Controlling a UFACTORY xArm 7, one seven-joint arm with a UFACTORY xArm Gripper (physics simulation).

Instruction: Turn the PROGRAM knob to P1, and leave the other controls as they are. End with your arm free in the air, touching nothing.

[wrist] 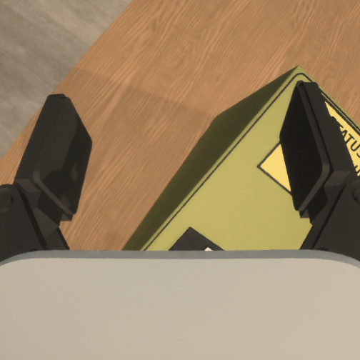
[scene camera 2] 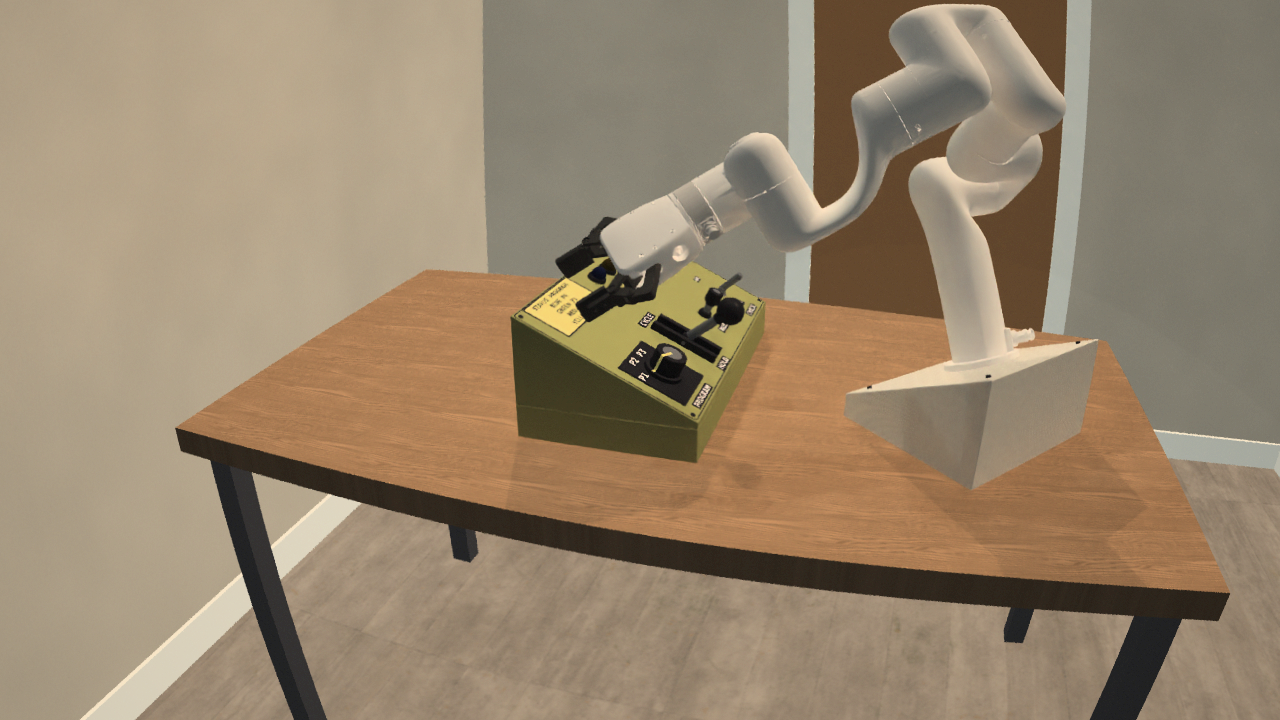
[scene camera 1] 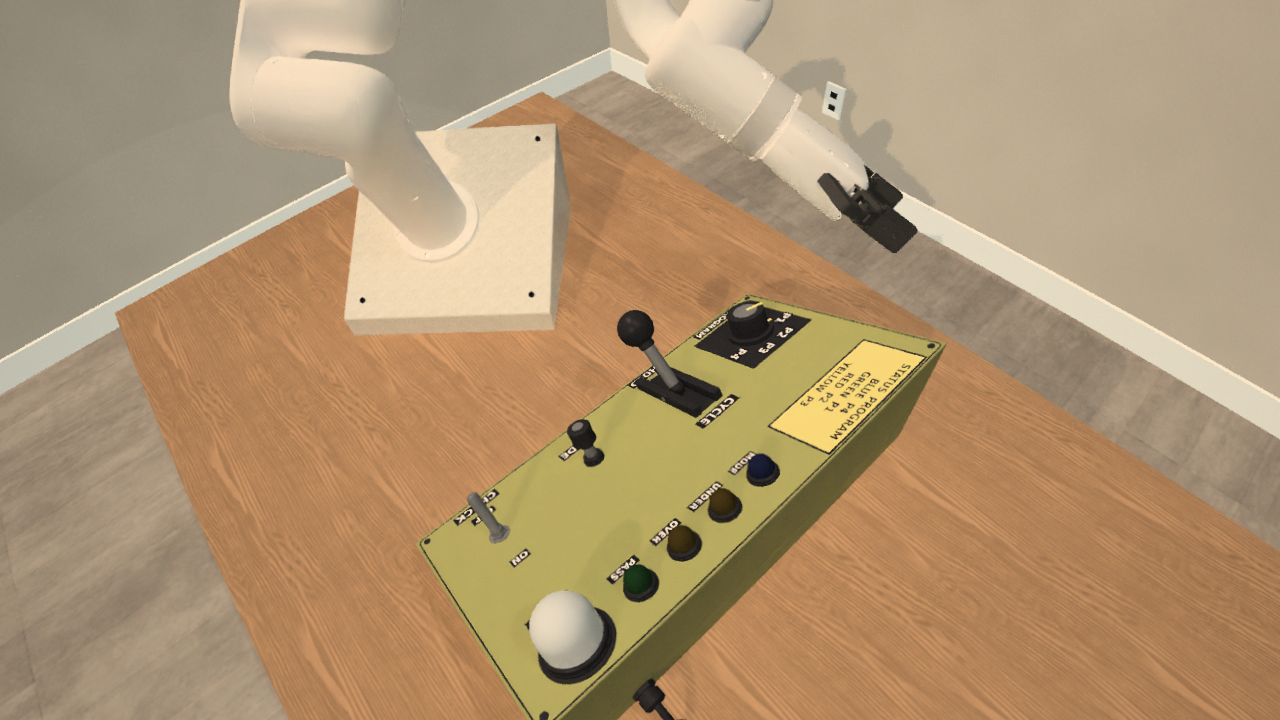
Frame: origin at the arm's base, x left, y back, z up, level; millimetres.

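Seen in the pictures: gripper, between the fingertips: [scene camera 2: 570, 291] [scene camera 1: 899, 223]; arm's base, origin of its link: [scene camera 2: 982, 363] [scene camera 1: 437, 222].
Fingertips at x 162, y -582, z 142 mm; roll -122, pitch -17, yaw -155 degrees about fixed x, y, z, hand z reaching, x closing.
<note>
Pixels of each thing's top centre, then the offset from my fingertips to it. "spot": a spot on its surface instead.
- black PROGRAM knob, centre of its top: [scene camera 1: 748, 307] [scene camera 2: 668, 346] dx -98, dy +112, dz -106 mm
- lever, centre of its top: [scene camera 1: 634, 316] [scene camera 2: 730, 297] dx -203, dy +194, dz -71 mm
- short black selector, centre of its top: [scene camera 1: 585, 432] [scene camera 2: 708, 287] dx -332, dy +161, dz -99 mm
- grey toggle, centre of its top: [scene camera 1: 479, 505] [scene camera 2: 731, 272] dx -447, dy +197, dz -107 mm
- white dome, a spot on its surface: [scene camera 1: 565, 629] spot: dx -494, dy +38, dz -29 mm
The black PROGRAM knob [scene camera 1: 750, 320] [scene camera 2: 669, 360] sits at one end of the green sloped control box [scene camera 1: 626, 483] [scene camera 2: 572, 385] [wrist: 240, 200]. Its yellow line points toward the P1 side of the dial in both scene views. In the wrist view a corner of its black dial plate [wrist: 191, 241] shows, while the knob is hidden behind the gripper body. My gripper [scene camera 1: 893, 214] [scene camera 2: 583, 284] [wrist: 180, 112] is open with nothing between its fingers. It hangs in the air above the box's knob end, apart from the knob, and overlaps the yellow placard in scene camera 2.
The ball-topped CYCLE/HOLD lever [scene camera 1: 635, 328] [scene camera 2: 730, 310] stands up beside the knob. Farther along are a short black selector [scene camera 1: 581, 434], a grey toggle [scene camera 1: 487, 517], several small lamps and a white dome [scene camera 1: 565, 629]. The arm's pale base [scene camera 1: 501, 223] [scene camera 2: 930, 420] stands on the wooden table.
</note>
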